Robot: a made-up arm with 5 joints.
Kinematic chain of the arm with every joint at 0, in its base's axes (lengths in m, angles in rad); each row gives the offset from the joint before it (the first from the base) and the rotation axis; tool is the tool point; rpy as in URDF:
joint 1: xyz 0 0 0.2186 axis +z
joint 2: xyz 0 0 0 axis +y
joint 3: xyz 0.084 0 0.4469 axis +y
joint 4: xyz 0.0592 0 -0.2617 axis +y
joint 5: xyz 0.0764 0 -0.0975 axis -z
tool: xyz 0 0 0 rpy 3.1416 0 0
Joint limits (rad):
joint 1: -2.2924..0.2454
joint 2: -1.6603..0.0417
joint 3: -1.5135..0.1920
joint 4: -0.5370..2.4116
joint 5: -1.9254..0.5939
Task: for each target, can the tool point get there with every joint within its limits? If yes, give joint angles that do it. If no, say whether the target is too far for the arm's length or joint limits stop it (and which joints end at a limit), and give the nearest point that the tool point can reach.
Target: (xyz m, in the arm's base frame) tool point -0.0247 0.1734 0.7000
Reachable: yes | joints -1.4292 -1.3538 -0.7986 0.1538 -0.7725
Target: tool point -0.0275 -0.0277 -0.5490
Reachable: no: joint limits stop it (at a limit: joint 1, joint 2, joint 3) | nearest point -0.1592 -0.0399 0.1725 | short by 0.734 m
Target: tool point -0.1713 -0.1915 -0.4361
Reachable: no: joint limits stop it (at a limit: joint 1, joint 2, joint 3) | nearest point -0.1850 -0.0463 0.1706 | short by 0.624 m
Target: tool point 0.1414 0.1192 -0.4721
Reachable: no: joint limits stop it (at a limit: joint 1, joint 2, joint 3) | nearest point 0.1227 0.1394 0.1706 | short by 0.643 m
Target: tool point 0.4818 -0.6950 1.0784
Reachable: no: too far | nearest point 0.2651 -0.3824 0.7723 | short by 0.488 m
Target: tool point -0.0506 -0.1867 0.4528
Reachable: yes | joints -1.8356 -0.3922 -0.6067 1.3814 -1.2655
